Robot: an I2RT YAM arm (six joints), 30 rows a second.
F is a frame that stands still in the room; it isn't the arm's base.
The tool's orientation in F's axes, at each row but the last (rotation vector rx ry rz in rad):
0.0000, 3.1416, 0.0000
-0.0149, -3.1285, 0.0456
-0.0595, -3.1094, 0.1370
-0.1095, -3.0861, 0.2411
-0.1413, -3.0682, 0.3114
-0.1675, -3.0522, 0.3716
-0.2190, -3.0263, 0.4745
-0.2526, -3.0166, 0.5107
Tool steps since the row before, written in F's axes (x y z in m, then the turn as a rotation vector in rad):
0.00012, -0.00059, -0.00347, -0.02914, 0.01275, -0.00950
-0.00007, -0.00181, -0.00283, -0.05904, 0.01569, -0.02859
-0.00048, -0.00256, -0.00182, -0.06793, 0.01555, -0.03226
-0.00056, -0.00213, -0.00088, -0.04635, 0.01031, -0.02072
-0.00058, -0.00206, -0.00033, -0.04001, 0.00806, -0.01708
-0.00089, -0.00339, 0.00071, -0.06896, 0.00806, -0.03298
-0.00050, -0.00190, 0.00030, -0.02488, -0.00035, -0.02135
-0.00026, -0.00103, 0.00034, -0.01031, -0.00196, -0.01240
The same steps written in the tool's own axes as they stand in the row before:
-0.00012, -0.00059, 0.00347, 0.02914, 0.01275, 0.00950
0.00002, -0.00173, 0.00288, 0.05883, 0.01597, 0.02888
0.00033, -0.00240, 0.00205, 0.06760, 0.01582, 0.03282
0.00037, -0.00200, 0.00122, 0.04615, 0.01030, 0.02116
0.00036, -0.00199, 0.00077, 0.03979, 0.00791, 0.01764
0.00053, -0.00353, 0.00018, 0.06774, 0.00886, 0.03522
0.00022, -0.00195, 0.00033, 0.02350, 0.00305, 0.02266
0.00009, -0.00111, 0.00004, 0.00927, 0.00075, 0.01332

